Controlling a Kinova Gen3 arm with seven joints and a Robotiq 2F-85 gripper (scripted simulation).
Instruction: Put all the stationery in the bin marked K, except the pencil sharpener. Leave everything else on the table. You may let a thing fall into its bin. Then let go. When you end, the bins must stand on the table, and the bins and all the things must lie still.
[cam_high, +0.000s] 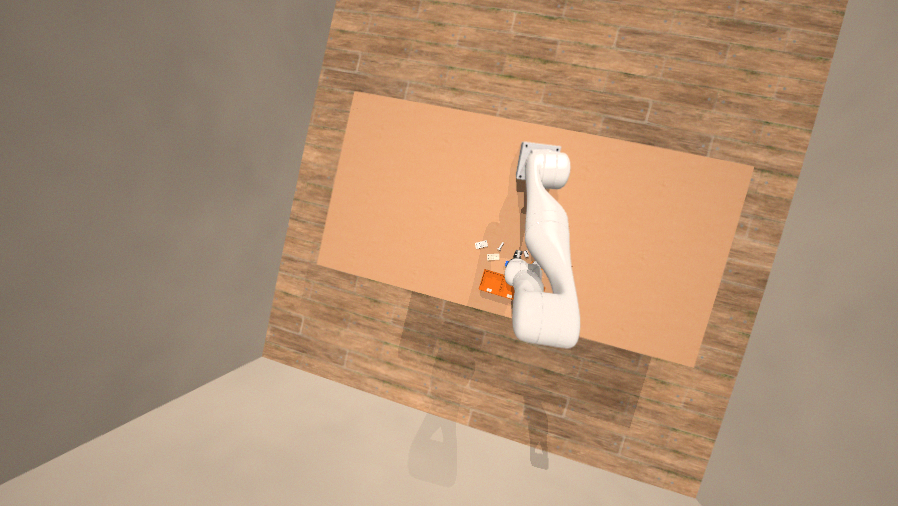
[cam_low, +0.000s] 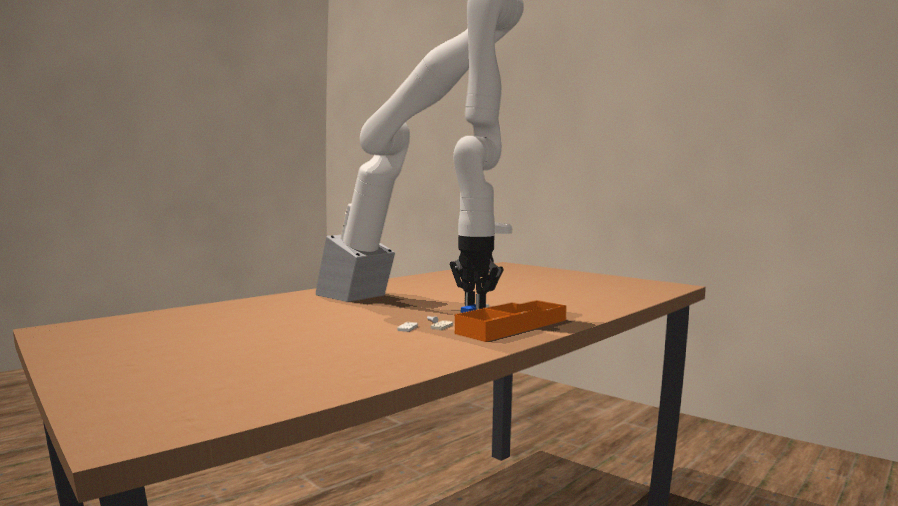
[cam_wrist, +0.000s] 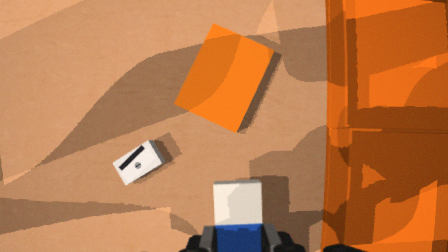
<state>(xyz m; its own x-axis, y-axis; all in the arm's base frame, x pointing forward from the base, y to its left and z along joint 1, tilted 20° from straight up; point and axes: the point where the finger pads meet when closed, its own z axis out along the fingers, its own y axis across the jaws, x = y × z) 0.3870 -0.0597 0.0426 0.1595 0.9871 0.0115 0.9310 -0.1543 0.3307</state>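
Right now my hand is 10 mm short of the orange flat pad, 90 mm to the right of it and 40 mm above it. The rest, counted from my hand: pencil sharpener 50 mm behind, 50 mm to the left, 30 mm below; then blue eraser 10 mm to the left, 20 mm below; then small bolt 70 mm behind, 60 mm to the right, 40 mm below.
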